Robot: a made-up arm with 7 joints. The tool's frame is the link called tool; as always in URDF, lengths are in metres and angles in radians. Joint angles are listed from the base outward.
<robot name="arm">
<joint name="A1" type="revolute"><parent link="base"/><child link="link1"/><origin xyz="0.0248 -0.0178 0.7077" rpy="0 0 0"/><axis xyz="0 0 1"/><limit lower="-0.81" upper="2.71"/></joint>
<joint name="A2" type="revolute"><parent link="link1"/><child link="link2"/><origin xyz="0.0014 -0.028 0.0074" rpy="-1.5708 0 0"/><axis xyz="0 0 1"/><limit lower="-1.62" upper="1.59"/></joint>
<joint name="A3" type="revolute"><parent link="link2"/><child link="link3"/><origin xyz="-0.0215 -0.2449 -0.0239" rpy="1.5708 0 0"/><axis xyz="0 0 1"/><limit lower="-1.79" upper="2.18"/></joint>
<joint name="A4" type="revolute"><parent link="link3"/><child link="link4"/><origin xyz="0.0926 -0.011 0.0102" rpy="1.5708 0 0"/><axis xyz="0 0 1"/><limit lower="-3.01" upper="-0.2"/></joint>
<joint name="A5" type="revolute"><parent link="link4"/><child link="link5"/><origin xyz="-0.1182 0.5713 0.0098" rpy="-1.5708 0 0"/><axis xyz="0 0 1"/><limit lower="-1.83" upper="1.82"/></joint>
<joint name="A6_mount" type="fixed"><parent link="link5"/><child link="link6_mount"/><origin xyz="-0.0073 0.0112 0.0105" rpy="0 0 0"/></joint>
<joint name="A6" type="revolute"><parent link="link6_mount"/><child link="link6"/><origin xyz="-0.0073 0.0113 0.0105" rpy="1.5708 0 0"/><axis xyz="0 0 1"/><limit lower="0.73" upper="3.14"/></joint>
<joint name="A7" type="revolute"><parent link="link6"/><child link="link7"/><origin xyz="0.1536 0.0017 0.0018" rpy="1.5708 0 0"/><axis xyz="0 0 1"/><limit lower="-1.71" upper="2.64"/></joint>
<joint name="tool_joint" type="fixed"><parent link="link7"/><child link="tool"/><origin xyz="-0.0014 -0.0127 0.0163" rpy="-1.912 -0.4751 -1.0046"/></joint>
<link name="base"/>
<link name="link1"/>
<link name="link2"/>
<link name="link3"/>
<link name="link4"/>
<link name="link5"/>
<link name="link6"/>
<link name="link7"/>
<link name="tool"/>
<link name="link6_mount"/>
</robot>
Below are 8 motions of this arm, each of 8 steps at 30 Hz.
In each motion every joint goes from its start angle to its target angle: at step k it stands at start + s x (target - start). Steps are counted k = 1, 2, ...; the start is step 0. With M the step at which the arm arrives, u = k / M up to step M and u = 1 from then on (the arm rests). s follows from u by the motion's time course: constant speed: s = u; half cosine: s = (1 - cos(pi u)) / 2; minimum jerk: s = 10 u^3 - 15 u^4 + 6 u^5.
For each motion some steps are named. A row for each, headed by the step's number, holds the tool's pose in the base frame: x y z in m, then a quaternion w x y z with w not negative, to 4 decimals.
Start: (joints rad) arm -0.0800 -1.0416 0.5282 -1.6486 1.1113 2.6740 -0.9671
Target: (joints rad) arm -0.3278 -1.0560 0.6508 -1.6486 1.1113 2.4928 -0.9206
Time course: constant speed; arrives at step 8
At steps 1, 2, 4, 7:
1: 0.0619 0.2203 1.5328 0.5216 -0.1403 -0.2914 0.7895
2: 0.0690 0.2332 1.5295 0.5277 -0.1434 -0.2751 0.7907
4: 0.0853 0.2583 1.5221 0.5403 -0.1483 -0.2418 0.7922
7: 0.1149 0.2938 1.5088 0.5600 -0.1521 -0.1906 0.7918

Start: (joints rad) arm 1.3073 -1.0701 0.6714 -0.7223 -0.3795 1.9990 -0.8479
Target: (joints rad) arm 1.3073 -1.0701 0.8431 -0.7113 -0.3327 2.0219 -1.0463
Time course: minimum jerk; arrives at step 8
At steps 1, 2, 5, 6, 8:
1: -0.3862 -0.5769 1.4271 0.2370 -0.3350 -0.5748 0.7079
2: -0.3909 -0.5787 1.4227 0.2292 -0.3445 -0.5777 0.7036
5: -0.4218 -0.5928 1.3905 0.1730 -0.4084 -0.5982 0.6674
6: -0.4296 -0.5970 1.3814 0.1574 -0.4249 -0.6039 0.6558
8: -0.4341 -0.5996 1.3758 0.1480 -0.4345 -0.6073 0.6484

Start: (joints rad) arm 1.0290 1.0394 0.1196 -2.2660 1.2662 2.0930 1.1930
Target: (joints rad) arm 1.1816 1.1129 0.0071 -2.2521 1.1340 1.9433 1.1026
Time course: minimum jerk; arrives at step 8
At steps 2, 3, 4, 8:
2: 0.2266 0.2137 0.0152 0.5453 0.3553 0.5019 -0.5697
3: 0.2256 0.2078 0.0105 0.5517 0.3411 0.5149 -0.5606
4: 0.2249 0.1998 0.0049 0.5595 0.3218 0.5312 -0.5489
8: 0.2258 0.1811 -0.0057 0.5748 0.2763 0.5645 -0.5240

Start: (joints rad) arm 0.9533 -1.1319 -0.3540 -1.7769 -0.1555 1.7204 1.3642
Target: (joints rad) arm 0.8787 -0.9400 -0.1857 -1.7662 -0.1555 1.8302 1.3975
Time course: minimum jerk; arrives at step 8
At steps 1, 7, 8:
1: 0.3767 -0.1132 1.5318 0.5907 0.7754 -0.0404 0.2196
7: 0.3588 0.0655 1.5407 0.6442 0.7234 -0.0541 0.2425
8: 0.3586 0.0685 1.5404 0.6449 0.7226 -0.0541 0.2429

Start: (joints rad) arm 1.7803 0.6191 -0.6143 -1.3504 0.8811 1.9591 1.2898
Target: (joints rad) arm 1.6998 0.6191 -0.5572 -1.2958 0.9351 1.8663 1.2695
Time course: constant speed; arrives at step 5
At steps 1, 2, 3, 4, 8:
1: 0.3938 0.9037 0.8578 0.6175 0.6020 0.4955 0.1037
2: 0.3976 0.9027 0.8598 0.6118 0.6017 0.5037 0.0999
3: 0.4014 0.9016 0.8620 0.6058 0.6014 0.5119 0.0963
4: 0.4052 0.9004 0.8643 0.5997 0.6010 0.5201 0.0928
8: 0.4088 0.8991 0.8667 0.5934 0.6007 0.5282 0.0895

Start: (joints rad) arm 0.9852 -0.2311 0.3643 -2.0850 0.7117 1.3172 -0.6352
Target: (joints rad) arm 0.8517 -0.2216 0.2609 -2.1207 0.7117 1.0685 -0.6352
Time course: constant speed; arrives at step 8
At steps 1, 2, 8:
1: 0.2131 0.6835 0.8626 0.0370 -0.1331 -0.7460 -0.6515
2: 0.2315 0.6756 0.8567 0.0377 -0.1436 -0.7532 -0.6408
8: 0.3338 0.6162 0.8235 0.0489 -0.2101 -0.7881 -0.5765

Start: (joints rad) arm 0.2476 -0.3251 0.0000 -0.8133 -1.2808 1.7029 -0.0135
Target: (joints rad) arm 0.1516 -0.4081 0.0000 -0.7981 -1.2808 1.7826 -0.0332
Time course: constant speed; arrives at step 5
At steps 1, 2, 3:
1: 0.2646 -0.0047 1.6856 0.9874 -0.1466 -0.0510 0.0308
2: 0.2457 -0.0110 1.6903 0.9862 -0.1523 -0.0614 0.0232
3: 0.2266 -0.0166 1.6945 0.9847 -0.1582 -0.0716 0.0154

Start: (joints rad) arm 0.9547 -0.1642 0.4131 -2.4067 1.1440 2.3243 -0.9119
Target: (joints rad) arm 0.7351 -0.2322 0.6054 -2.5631 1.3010 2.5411 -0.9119
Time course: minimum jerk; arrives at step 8
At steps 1, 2, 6, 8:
1: 0.3064 0.6151 0.6799 0.1850 0.2986 0.4820 0.8027
2: 0.3096 0.6077 0.6754 0.1965 0.3024 0.4783 0.8008
6: 0.3380 0.5340 0.6341 0.3078 0.3270 0.4441 0.7753
8: 0.3415 0.5235 0.6288 0.3231 0.3289 0.4396 0.7708

